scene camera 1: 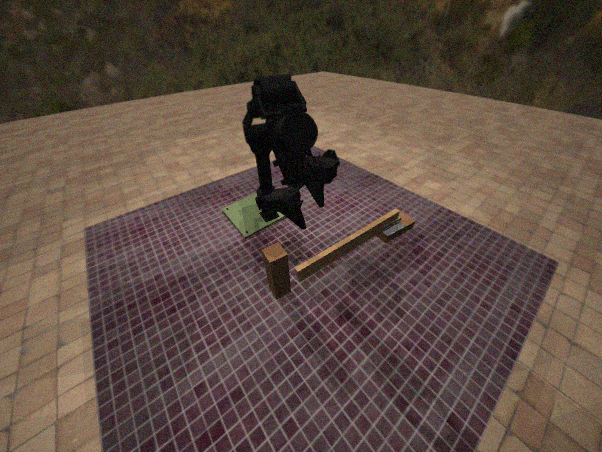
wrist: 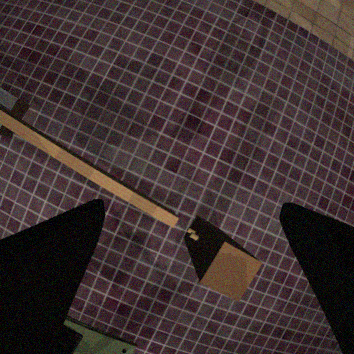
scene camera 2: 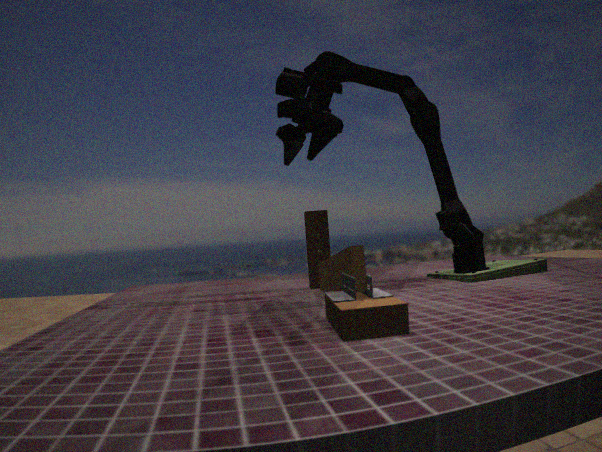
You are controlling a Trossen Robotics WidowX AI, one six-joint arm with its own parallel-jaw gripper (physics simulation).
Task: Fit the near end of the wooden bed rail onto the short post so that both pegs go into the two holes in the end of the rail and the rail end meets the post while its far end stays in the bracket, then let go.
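Frame: origin at the arm's base, x ahead, y left, z up, level; metres.
Seen in the pictures: gripper, fingertip midpoint: point(scene camera 1: 313, 217) point(wrist: 194, 209) point(scene camera 2: 297, 162); arm's base, link origin: point(scene camera 1: 269, 214) point(wrist: 61, 339) point(scene camera 2: 471, 271).
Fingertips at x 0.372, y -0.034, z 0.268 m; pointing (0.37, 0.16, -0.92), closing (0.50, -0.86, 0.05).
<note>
Offsets run from my fingertips to a thing's middle. "spot": to the spot under its first point. Level surfaces: height alone.
The wooden rail @[dx -0.041, dy +0.192, dz -0.232 m] point(scene camera 1: 345, 245) point(scene camera 2: 345, 270) point(wrist: 92, 173) lies with its far end in the bracket point(scene camera 1: 395, 229) point(scene camera 2: 367, 317) point(wrist: 20, 109). Its near end is beside the short post @[spot: dx -0.015, dy -0.099, dz -0.156 m] point(scene camera 1: 277, 272) point(scene camera 2: 317, 247) point(wrist: 231, 271), with a small gap between them. The post stands upright. Two light pegs @[spot: dx -0.038, dy -0.057, dz -0.195 m] point(wrist: 193, 234) stick out of the post's side towards the rail end in the wrist view. The holes in the rail end do not show. My gripper point(scene camera 1: 314, 216) point(scene camera 2: 298, 162) point(wrist: 194, 209) is open and empty, pointing down, high above the rail's near end and the post.
The arm's green base plate point(scene camera 1: 240, 222) point(scene camera 2: 515, 270) point(wrist: 102, 342) lies on the purple tiled table top @[dz -0.284 m] point(scene camera 1: 300, 375) point(scene camera 2: 200, 380) point(wrist: 150, 65), behind the post in scene camera 1. The bracket's metal side plates stand up on its wooden block. Paved ground surrounds the table top.
</note>
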